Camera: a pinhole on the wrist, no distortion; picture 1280 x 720 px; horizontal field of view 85.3 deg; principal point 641.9 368.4 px. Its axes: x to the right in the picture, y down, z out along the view. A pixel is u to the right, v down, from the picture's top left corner.
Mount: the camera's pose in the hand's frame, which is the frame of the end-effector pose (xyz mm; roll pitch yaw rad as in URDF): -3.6 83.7 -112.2 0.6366 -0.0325 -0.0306
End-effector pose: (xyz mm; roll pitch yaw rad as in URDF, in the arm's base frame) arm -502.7 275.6 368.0 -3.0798 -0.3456 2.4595
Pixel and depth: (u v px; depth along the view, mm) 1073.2 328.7 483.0
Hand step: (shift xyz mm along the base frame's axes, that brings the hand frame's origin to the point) -425.2 22.7 -146.4
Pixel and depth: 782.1 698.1 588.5
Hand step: -253.2 106.2 -465.0
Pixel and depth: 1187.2 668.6 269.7
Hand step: -191.3 155.0 -103.7
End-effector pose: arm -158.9 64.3 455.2 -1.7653 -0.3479 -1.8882
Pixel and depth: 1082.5 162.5 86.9
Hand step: -67.7 -24.3 17.4
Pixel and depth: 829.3 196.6 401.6
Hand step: 184.5 -73.0 220.6
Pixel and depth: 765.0 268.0 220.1
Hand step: 56.7 -21.1 68.1
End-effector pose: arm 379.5 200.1 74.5 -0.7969 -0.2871 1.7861
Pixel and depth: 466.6 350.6 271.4
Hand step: 10.6 -117.2 98.4
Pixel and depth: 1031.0 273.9 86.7
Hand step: 7.6 56.0 -35.1
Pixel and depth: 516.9 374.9 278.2
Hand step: -3.1 -104.1 109.3
